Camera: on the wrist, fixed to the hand. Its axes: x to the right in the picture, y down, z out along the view.
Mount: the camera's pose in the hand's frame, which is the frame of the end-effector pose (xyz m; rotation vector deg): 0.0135 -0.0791 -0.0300 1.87 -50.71 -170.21
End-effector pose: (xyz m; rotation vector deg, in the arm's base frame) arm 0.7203 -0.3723 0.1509 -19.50 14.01 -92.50
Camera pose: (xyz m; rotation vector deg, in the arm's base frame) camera 0.6351 -0.3814 0.1523 39.82 44.67 80.59
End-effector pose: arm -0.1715 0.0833 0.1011 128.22 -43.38 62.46
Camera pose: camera -0.1263 0.1554 0.1111 61.34 108.78 -72.98
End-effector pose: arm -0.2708 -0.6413 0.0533 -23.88 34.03 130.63
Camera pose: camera -0.2192 -0.5999 -0.0011 3.79 -28.87 -33.87
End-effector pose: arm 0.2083 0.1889 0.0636 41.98 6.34 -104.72
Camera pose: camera 0.1487 0.2208 0.0110 32.08 -16.74 80.31
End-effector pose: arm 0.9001 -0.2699 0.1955 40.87 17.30 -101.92
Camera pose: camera 0.8333 -0.2383 0.1521 42.02 -15.95 83.01
